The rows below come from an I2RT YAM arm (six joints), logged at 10 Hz.
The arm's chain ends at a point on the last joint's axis. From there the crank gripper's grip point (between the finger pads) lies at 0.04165 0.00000 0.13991 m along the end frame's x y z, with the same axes.
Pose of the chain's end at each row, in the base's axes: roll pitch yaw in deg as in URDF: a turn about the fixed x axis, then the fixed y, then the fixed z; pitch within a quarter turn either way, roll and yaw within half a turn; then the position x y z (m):
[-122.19, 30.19, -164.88, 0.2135, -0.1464, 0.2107]
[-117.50, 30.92, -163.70, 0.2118, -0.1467, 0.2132]
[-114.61, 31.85, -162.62, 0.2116, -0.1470, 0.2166]
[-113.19, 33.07, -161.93, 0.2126, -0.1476, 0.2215]
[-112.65, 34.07, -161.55, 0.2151, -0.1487, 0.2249]
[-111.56, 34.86, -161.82, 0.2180, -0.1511, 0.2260]
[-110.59, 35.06, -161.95, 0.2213, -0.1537, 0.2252]
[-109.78, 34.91, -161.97, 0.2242, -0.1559, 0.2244]
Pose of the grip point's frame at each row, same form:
[-122.19, 30.19, -164.88, 0.2458, -0.2603, 0.1253]
[-117.50, 30.92, -163.70, 0.2442, -0.2665, 0.1364]
[-114.61, 31.85, -162.62, 0.2452, -0.2698, 0.1451]
[-113.19, 33.07, -161.93, 0.2479, -0.2714, 0.1526]
[-112.65, 34.07, -161.55, 0.2519, -0.2725, 0.1569]
[-111.56, 34.86, -161.82, 0.2540, -0.2762, 0.1600]
[-110.59, 35.06, -161.95, 0.2563, -0.2800, 0.1610]
[-109.78, 34.91, -161.97, 0.2582, -0.2833, 0.1617]

